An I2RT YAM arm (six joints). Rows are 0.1 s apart.
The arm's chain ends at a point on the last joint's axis. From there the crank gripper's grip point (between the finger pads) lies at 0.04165 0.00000 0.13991 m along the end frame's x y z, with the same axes.
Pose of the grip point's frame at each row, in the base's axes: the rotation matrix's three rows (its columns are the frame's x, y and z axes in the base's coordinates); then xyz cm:
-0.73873 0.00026 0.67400; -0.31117 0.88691 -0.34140; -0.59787 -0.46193 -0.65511; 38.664 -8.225 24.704
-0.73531 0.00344 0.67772; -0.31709 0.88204 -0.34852; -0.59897 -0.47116 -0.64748; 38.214 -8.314 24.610
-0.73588 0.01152 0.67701; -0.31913 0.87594 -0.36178; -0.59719 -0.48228 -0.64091; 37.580 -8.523 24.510
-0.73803 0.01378 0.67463; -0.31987 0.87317 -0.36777; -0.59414 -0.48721 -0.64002; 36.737 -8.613 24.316
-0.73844 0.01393 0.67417; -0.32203 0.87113 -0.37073; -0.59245 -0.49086 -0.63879; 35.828 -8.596 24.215
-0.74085 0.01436 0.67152; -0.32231 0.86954 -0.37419; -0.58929 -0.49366 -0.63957; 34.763 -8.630 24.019
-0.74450 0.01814 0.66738; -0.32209 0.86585 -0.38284; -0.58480 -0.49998 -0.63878; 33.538 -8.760 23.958
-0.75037 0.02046 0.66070; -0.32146 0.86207 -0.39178; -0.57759 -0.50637 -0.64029; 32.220 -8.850 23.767
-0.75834 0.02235 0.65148; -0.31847 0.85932 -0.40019; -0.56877 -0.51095 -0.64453; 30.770 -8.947 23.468
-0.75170 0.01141 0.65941; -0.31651 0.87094 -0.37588; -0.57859 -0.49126 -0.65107; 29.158 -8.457 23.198
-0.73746 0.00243 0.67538; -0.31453 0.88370 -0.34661; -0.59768 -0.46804 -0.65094; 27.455 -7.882 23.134
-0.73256 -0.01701 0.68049; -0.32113 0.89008 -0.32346; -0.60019 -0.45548 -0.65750; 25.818 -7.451 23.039
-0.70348 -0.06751 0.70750; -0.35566 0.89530 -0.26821; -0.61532 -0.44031 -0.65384; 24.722 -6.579 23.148
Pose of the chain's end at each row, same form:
-0.73873 0.00026 0.67400; -0.31117 0.88691 -0.34140; -0.59787 -0.46193 -0.65511; 32.311 -2.152 36.360
-0.73531 0.00344 0.67772; -0.31709 0.88204 -0.34852; -0.59897 -0.47116 -0.64748; 31.795 -2.117 36.164
-0.73588 0.01152 0.67701; -0.31913 0.87594 -0.36178; -0.59719 -0.48228 -0.64091; 31.173 -2.132 35.964
-0.73803 0.01378 0.67463; -0.31987 0.87317 -0.36777; -0.59414 -0.48721 -0.64002; 30.372 -2.135 35.745
-0.73844 0.01393 0.67417; -0.32203 0.87113 -0.37073; -0.59245 -0.49086 -0.63879; 29.471 -2.068 35.620
-0.74085 0.01436 0.67152; -0.32231 0.86954 -0.37419; -0.58929 -0.49366 -0.63957; 28.453 -2.052 35.422
-0.74450 0.01814 0.66738; -0.32209 0.86585 -0.38284; -0.58480 -0.49998 -0.63878; 27.302 -2.062 35.331
-0.75037 0.02046 0.66070; -0.32146 0.86207 -0.39178; -0.57759 -0.50637 -0.64029; 26.101 -2.030 35.131
-0.75834 0.02235 0.65148; -0.31847 0.85932 -0.40019; -0.56877 -0.51095 -0.64453; 24.814 -2.022 34.855
-0.75170 0.01141 0.65941; -0.31651 0.87094 -0.37588; -0.57859 -0.49126 -0.65107; 23.063 -1.880 34.717
-0.73746 0.00243 0.67538; -0.31453 0.88370 -0.34661; -0.59768 -0.46804 -0.65094; 21.077 -1.723 34.731
-0.73256 -0.01701 0.68049; -0.32113 0.89008 -0.32346; -0.60019 -0.45548 -0.65750; 19.348 -1.588 34.738
-0.70348 -0.06751 0.70750; -0.35566 0.89530 -0.26821; -0.61532 -0.44031 -0.65384; 17.753 -1.345 34.859

